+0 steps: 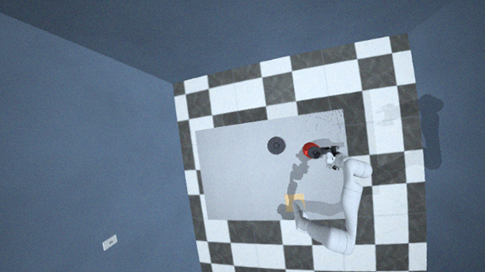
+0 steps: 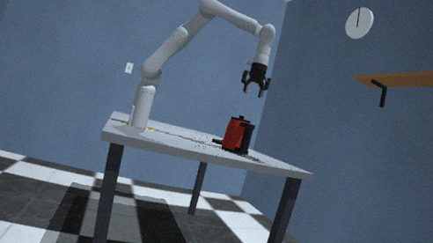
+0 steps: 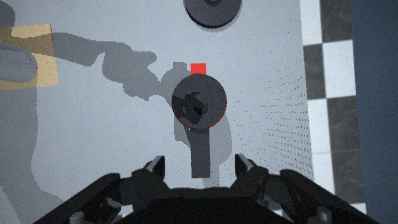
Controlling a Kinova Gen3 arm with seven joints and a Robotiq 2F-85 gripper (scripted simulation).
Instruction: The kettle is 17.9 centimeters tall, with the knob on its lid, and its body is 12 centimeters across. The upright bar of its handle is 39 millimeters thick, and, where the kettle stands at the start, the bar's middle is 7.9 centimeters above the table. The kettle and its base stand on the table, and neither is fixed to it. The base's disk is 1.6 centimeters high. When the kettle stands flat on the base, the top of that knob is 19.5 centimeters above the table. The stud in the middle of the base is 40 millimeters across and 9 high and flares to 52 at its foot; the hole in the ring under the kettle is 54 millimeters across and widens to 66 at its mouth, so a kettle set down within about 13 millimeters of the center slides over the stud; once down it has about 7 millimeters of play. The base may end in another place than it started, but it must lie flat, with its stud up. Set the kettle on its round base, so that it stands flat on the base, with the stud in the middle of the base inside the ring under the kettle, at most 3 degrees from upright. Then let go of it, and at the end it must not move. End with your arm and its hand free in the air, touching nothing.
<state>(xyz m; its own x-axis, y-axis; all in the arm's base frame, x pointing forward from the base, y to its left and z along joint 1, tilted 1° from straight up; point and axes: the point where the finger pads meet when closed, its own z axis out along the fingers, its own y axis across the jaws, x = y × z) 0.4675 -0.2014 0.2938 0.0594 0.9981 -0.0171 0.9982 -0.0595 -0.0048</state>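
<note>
Now: the red kettle 3 cm to the left of my hand and 21 cm below it. The rest, counted from my hand: round black base (6 cm ahead, 34 cm to the left, 28 cm below).
</note>
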